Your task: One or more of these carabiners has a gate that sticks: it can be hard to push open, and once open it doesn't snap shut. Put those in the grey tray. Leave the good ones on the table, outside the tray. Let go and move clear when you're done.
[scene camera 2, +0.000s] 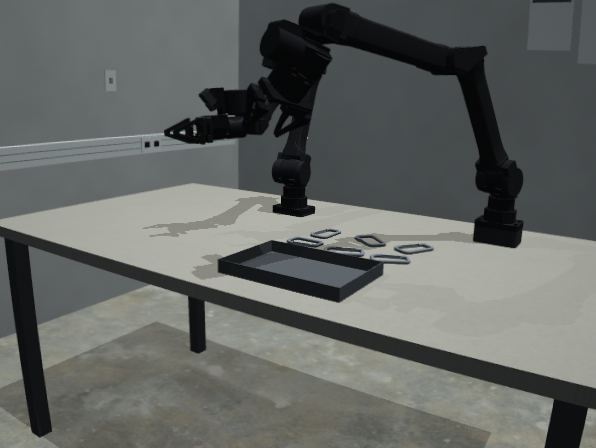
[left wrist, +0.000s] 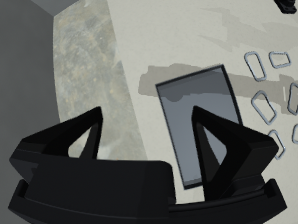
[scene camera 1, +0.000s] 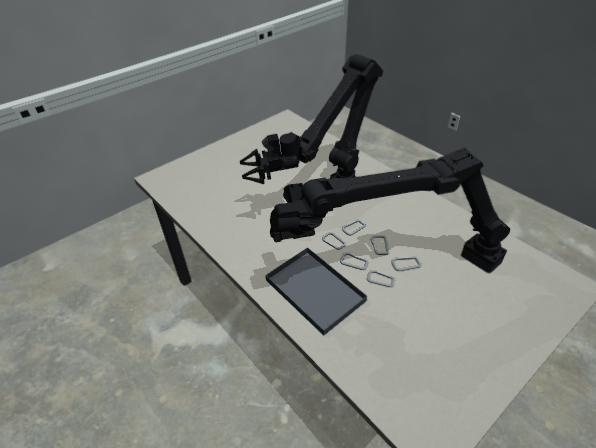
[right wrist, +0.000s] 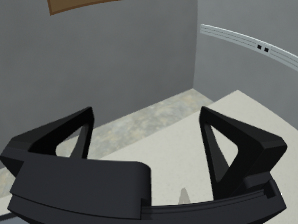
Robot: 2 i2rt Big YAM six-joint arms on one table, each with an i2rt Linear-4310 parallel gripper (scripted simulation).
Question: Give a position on a grey tray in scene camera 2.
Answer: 332, 276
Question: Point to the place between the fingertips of my right gripper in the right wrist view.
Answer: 146, 112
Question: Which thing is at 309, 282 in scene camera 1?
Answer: A grey tray.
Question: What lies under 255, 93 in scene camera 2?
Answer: My left gripper.
